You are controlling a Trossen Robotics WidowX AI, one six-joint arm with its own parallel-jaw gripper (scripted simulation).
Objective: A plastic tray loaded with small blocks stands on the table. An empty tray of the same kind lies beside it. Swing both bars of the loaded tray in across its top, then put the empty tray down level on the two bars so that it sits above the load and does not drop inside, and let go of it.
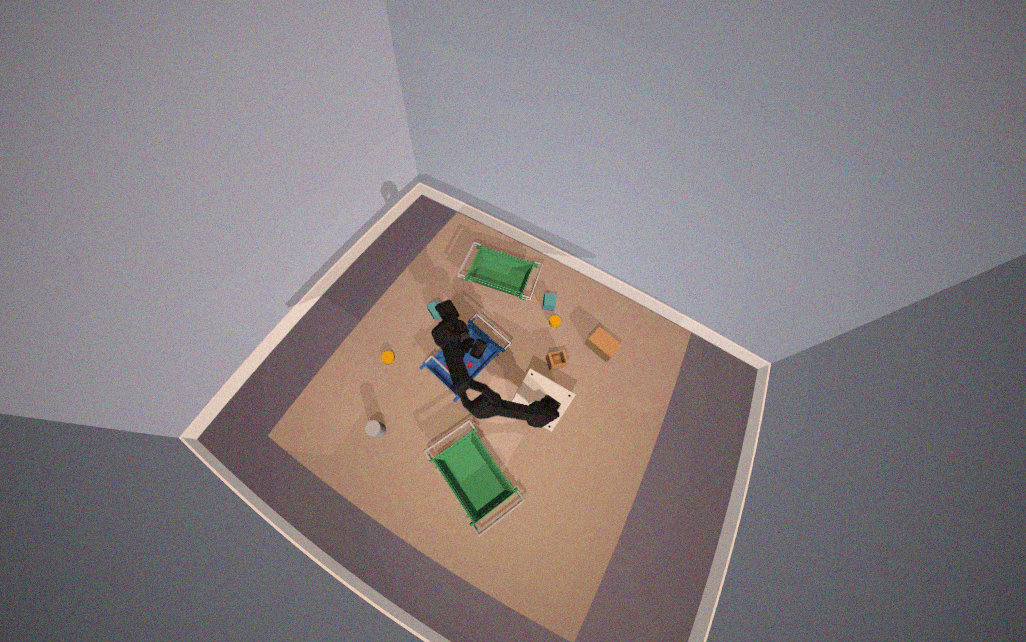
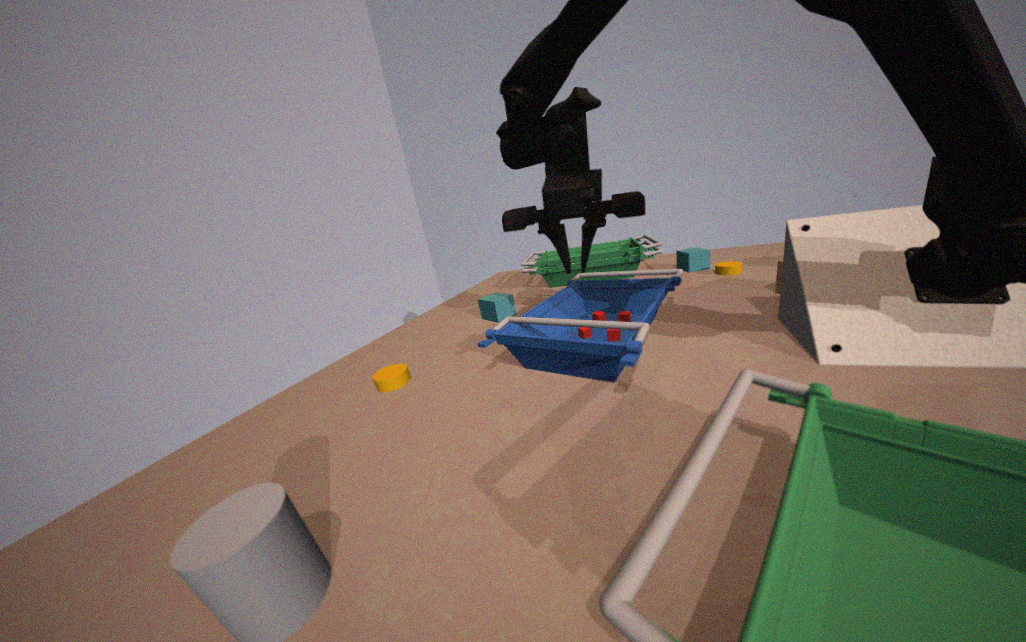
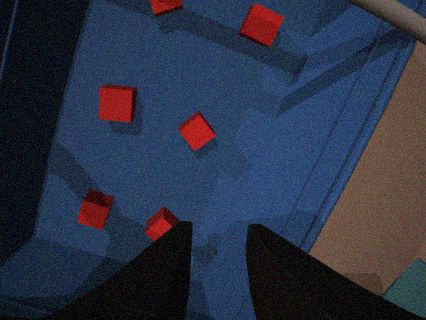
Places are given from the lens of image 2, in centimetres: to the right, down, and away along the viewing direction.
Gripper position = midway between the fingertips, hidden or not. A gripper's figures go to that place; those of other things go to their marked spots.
my gripper (image 2: 576, 272): 9, -7, 45
grey cylinder (image 2: 251, 560): -14, 12, 15
green tray (image 2: 884, 521): 21, 11, 16
The marked spots on the green tray and the grey cylinder are 34 cm apart.
